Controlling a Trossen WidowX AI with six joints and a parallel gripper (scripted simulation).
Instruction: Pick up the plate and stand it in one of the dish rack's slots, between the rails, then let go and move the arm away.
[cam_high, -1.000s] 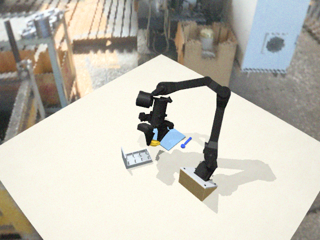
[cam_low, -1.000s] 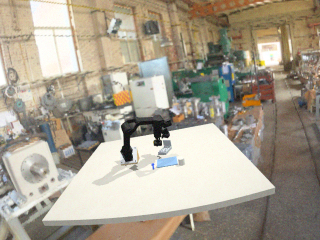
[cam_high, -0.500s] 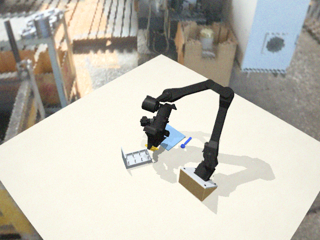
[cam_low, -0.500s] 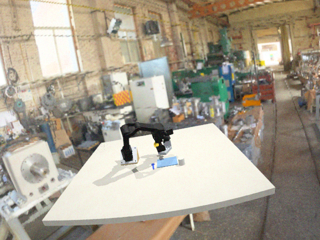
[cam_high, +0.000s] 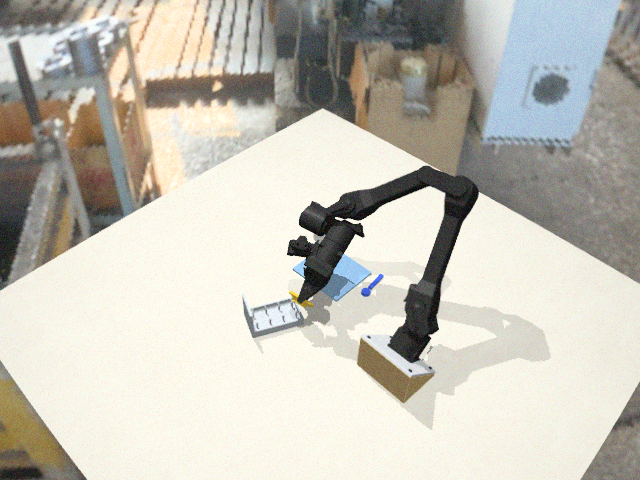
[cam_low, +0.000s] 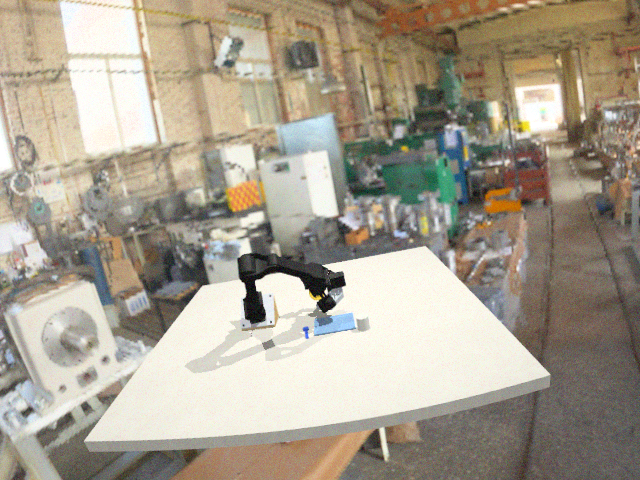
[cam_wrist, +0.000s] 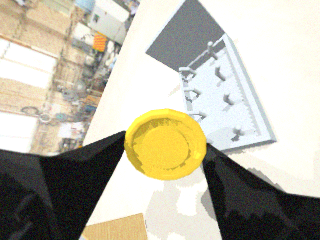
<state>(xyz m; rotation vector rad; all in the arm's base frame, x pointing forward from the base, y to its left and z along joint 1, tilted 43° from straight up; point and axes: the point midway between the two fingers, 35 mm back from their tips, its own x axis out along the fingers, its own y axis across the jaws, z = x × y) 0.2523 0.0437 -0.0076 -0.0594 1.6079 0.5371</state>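
Now: gripper tip 50 mm short of the grey dish rack, 50 mm above it and 40 mm to the right of it. Round my gripper tip: light blue mat (170 mm to the right, 70 mm below, 50 mm ahead); then yellow plate (10 mm to the right); then blue spoon (200 mm to the right, 70 mm below, 50 mm behind).
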